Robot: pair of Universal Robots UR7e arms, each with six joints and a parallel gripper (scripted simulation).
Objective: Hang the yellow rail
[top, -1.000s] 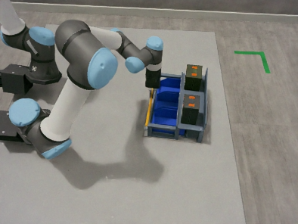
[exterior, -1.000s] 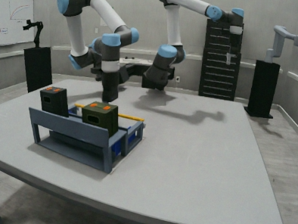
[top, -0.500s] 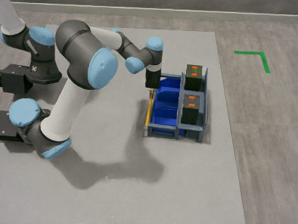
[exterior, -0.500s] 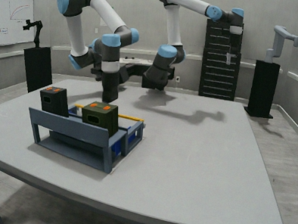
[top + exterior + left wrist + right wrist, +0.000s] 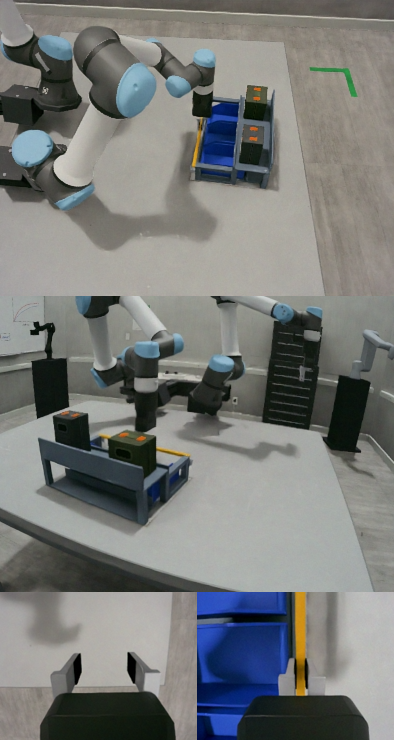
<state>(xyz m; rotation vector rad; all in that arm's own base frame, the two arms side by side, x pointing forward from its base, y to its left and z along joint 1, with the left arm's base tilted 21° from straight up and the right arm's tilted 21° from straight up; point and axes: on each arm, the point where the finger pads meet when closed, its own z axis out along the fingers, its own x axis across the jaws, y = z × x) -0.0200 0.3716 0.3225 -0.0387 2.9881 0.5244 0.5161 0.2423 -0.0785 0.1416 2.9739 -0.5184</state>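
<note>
My right hand is 2 cm above the yellow rail. From my right hand the other things lie so: blue-grey shelf (13 cm ahead, 4 cm to the right, 3 cm below).
</note>
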